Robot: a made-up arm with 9 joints. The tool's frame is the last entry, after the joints.
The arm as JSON. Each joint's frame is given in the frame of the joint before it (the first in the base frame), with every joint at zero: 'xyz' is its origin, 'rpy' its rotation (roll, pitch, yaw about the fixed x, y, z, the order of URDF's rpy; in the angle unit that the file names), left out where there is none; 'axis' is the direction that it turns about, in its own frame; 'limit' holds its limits. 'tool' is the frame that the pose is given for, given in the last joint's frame.
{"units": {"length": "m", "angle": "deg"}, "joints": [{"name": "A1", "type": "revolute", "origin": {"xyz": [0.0, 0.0, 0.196]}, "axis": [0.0, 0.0, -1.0], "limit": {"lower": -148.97, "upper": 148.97}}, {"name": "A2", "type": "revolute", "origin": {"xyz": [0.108, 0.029, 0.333]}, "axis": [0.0, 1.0, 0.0], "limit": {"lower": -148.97, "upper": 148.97}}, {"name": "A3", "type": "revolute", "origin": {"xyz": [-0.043, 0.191, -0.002]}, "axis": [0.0, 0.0, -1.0], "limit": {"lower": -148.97, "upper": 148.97}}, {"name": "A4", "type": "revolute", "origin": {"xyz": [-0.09, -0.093, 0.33]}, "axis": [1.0, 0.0, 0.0], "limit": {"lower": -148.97, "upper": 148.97}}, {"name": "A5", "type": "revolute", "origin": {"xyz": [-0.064, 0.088, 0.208]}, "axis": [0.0, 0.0, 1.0], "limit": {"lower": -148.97, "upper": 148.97}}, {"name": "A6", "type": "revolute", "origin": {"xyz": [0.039, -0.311, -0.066]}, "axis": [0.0, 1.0, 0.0], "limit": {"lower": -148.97, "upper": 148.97}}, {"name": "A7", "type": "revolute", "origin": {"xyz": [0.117, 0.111, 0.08]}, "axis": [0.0, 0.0, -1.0], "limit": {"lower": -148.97, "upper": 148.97}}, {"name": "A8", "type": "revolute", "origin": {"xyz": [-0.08, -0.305, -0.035]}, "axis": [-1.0, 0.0, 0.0], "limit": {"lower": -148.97, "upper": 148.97}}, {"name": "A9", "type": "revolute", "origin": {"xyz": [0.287, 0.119, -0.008]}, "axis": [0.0, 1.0, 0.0], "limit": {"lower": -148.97, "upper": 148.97}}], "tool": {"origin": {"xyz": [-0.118, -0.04, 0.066]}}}
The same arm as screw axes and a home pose.
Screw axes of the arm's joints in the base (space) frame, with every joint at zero. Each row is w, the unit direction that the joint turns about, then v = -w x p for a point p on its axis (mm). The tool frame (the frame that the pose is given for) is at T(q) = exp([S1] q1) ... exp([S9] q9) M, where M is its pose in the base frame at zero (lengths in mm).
S1 = (0, 0, -1, 0, 0, 0)
S2 = (0, 1, 0, -529, 0, 108)
S3 = (0, 0, -1, -220, 65, 0)
S4 = (1, 0, 0, 0, 857, -127)
S5 = (0, 0, 1, 215, 89, 0)
S6 = (0, 1, 0, -999, 0, -50)
S7 = (0, 0, -1, -15, 67, 0)
S8 = (-1, 0, 0, 0, -1044, -290)
S9 = (0, 1, 0, -1036, 0, 274)
M =
1 0 0 156
0 1 0 -211
0 0 1 1102
0 0 0 1
Joint limits (deg, base to tool): -148.97..148.97 -148.97..148.97 -148.97..148.97 -148.97..148.97 -148.97..148.97 -148.97..148.97 -148.97..148.97 -148.97..148.97 -148.97..148.97

